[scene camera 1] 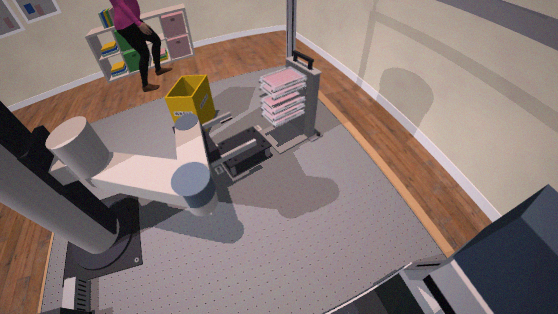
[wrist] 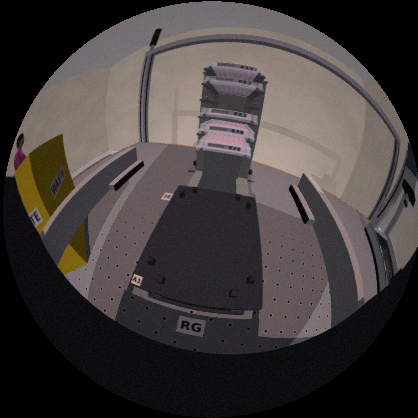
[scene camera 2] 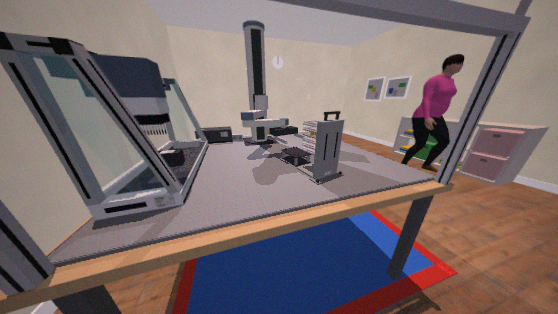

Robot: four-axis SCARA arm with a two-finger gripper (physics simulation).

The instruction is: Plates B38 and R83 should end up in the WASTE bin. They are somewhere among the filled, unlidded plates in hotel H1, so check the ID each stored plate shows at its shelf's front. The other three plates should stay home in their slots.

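Hotel H1 is a grey upright rack. It holds five plates with pinkish contents, two above a gap and three below: the top plate, the second, the third, the fourth and the lowest. Their front labels are too blurred to read surely. The yellow WASTE bin stands left of the hotel in the wrist view. My gripper is open and empty, facing the hotel, apart from the plates, its fingers over the black stand.
The black stand, marked RG, stands between my arm and the hotel. A large framed machine stands at the other side of the table. A person is beyond the table near a low shelf.
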